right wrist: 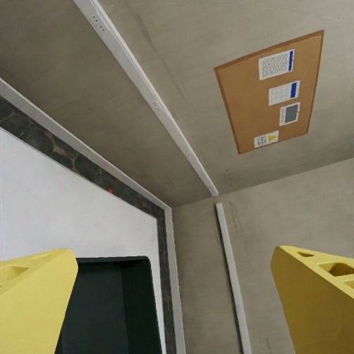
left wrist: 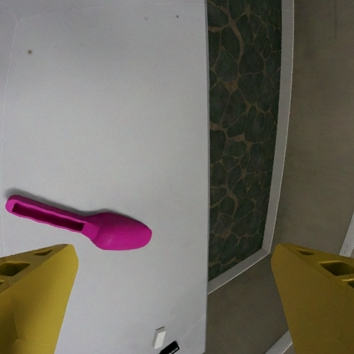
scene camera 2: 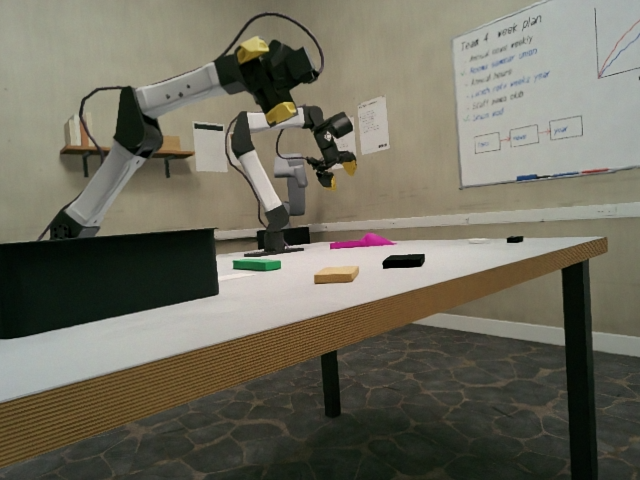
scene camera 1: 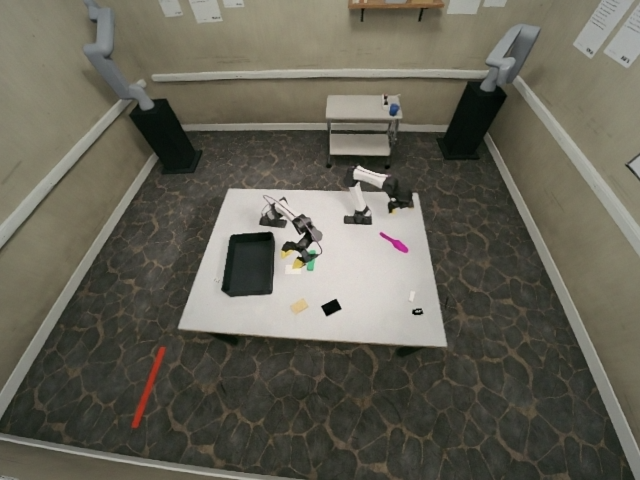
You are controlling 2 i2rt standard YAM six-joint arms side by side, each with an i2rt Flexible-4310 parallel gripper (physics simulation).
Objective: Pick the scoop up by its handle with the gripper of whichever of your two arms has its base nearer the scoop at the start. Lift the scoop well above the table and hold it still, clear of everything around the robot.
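Frame: origin at the left arm's base, x ahead, y left, z up, level; centimetres.
Seen in the pictures: left gripper, between the fingertips: (scene camera 2: 343, 183) (scene camera 1: 403, 210); right gripper, between the fingertips: (scene camera 2: 267, 78) (scene camera 1: 287, 263); left arm's base, origin of its link: (scene camera 2: 275, 253) (scene camera 1: 357, 220); right arm's base, origin of its link: (scene camera 1: 273, 222).
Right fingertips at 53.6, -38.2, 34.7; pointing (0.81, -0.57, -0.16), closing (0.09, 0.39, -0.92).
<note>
Pixels of each thing's middle, then the offset from my right fingertips to it, as dx, dy, dz. Level surfaces: height alone.
- magenta scoop, middle of its body: (scene camera 2: 363, 240) (scene camera 1: 394, 241) -35.8, +61.5, -32.5
- white table, height of its surface: dz -34.7
- black bin, middle of its body: (scene camera 2: 70, 270) (scene camera 1: 250, 263) -13.9, -29.8, -29.8
- tan block, middle of its body: (scene camera 2: 337, 274) (scene camera 1: 299, 306) +10.3, +3.2, -33.9
- black block, middle of its body: (scene camera 2: 404, 260) (scene camera 1: 331, 307) +10.0, +21.8, -33.9
A magenta scoop (scene camera 1: 394, 242) (scene camera 2: 368, 241) (left wrist: 116, 232) lies on the white table (scene camera 1: 361, 289) (scene camera 2: 465, 258) (left wrist: 110, 100), toward the right in scene camera 1. In the left wrist view its slotted handle points left and its bowl right. My left gripper (scene camera 1: 402, 207) (scene camera 2: 341, 175) (left wrist: 174, 255) is open and empty, high above the table and apart from the scoop, near the table's far right corner in scene camera 1. My right gripper (scene camera 1: 290, 259) (scene camera 2: 267, 80) (right wrist: 173, 258) is open and empty, raised high above the table near the black bin.
The black bin (scene camera 1: 249, 292) (scene camera 2: 108, 281) (right wrist: 137, 300) stands at the table's left. A green block (scene camera 1: 311, 260) (scene camera 2: 256, 265), a tan block (scene camera 1: 298, 305) (scene camera 2: 336, 274) and a black block (scene camera 1: 331, 307) (scene camera 2: 403, 260) lie mid-table. Small white (scene camera 1: 412, 296) and black (scene camera 1: 417, 311) items lie near the right edge.
</note>
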